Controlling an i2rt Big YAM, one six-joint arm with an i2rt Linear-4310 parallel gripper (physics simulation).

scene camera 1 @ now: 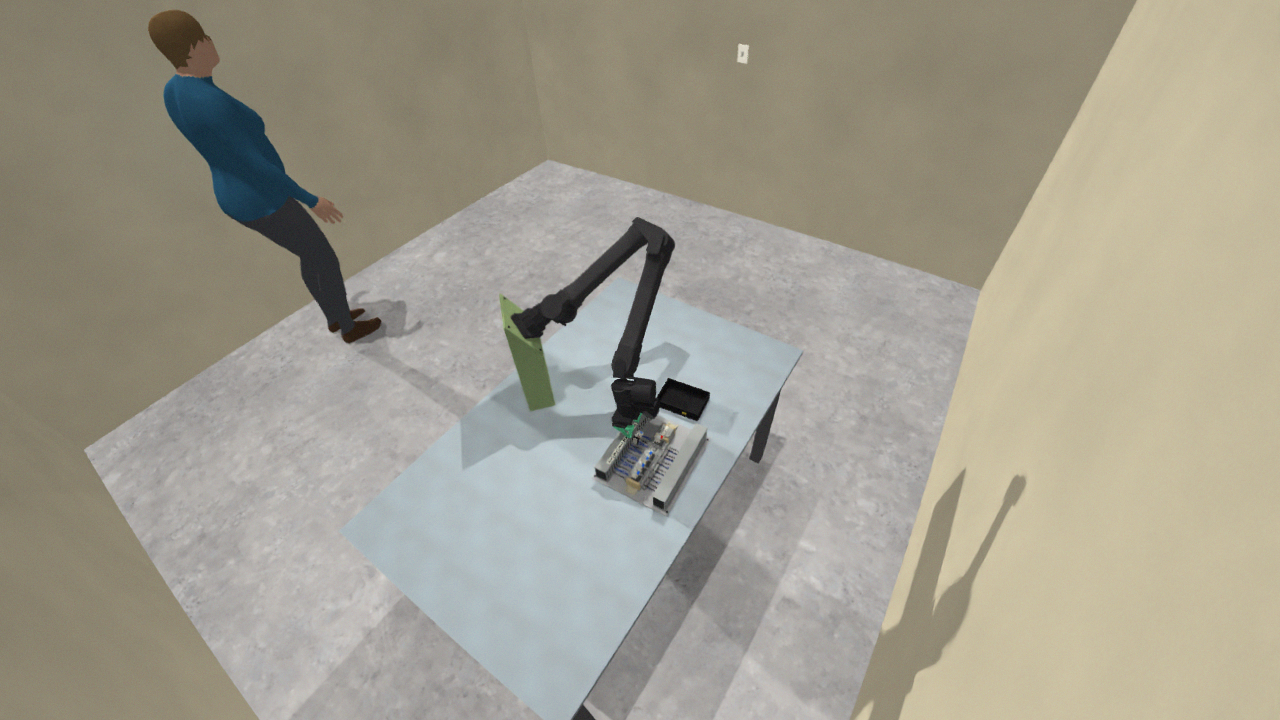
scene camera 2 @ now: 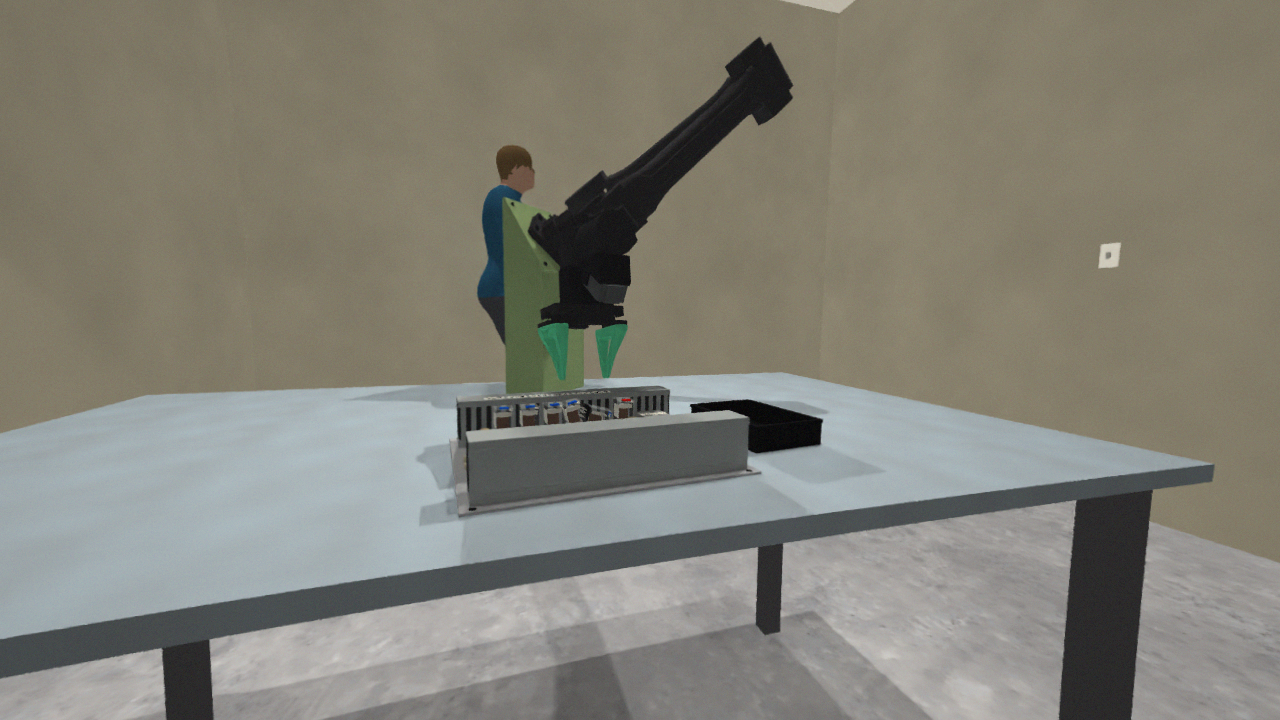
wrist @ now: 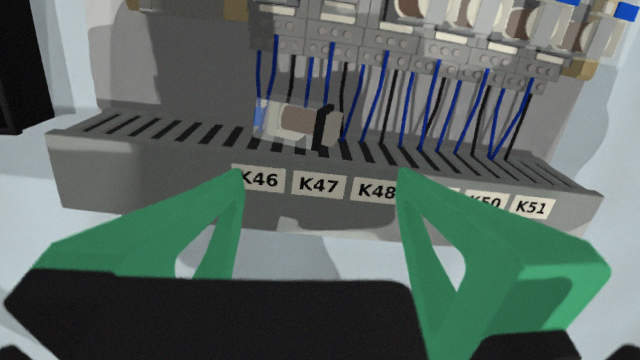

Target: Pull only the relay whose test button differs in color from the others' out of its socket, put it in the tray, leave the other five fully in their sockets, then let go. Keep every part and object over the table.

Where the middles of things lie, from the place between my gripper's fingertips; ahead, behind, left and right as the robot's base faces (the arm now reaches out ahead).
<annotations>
I see the base plate (wrist: 203, 67) 8 cm ahead of my hand, 1 cm to the left of it and 8 cm below it.
</annotations>
